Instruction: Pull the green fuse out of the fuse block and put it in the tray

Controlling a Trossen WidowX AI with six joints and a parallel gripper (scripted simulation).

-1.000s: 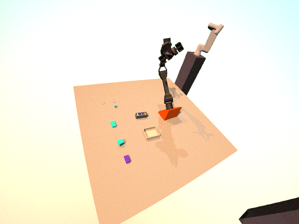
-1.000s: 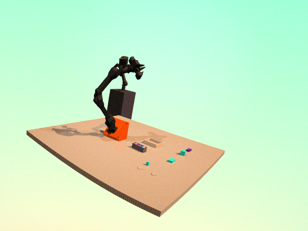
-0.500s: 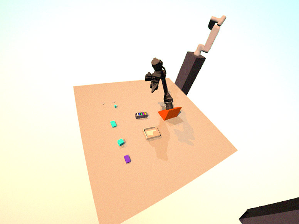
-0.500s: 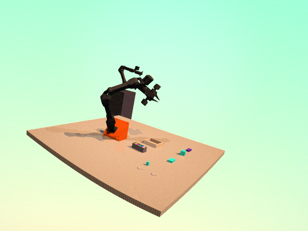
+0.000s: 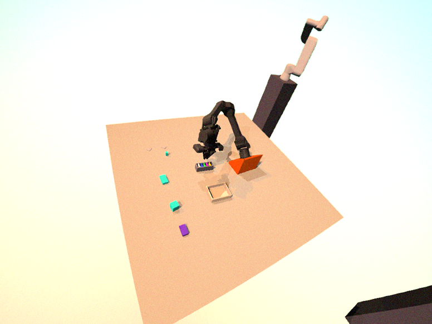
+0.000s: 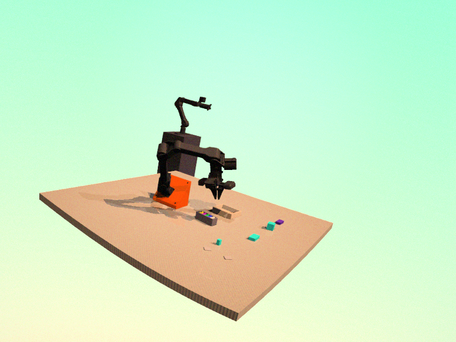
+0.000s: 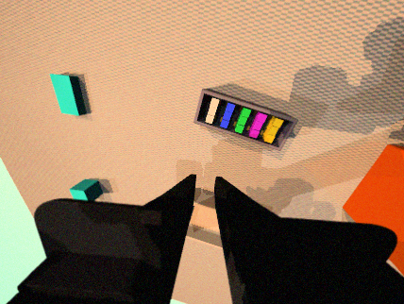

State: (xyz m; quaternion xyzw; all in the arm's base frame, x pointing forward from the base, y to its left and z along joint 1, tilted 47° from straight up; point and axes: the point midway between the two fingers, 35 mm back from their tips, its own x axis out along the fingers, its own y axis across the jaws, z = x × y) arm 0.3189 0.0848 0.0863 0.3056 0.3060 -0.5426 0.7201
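Now: the shallow tan tray 3 cm behind my gripper tip, 18 cm to the left of it and 12 cm below it. From my gripper tip the other things lie so: teal cube 18 cm ahead, 21 cm to the right, 11 cm below; purple block 24 cm ahead, 33 cm to the left, 12 cm below.
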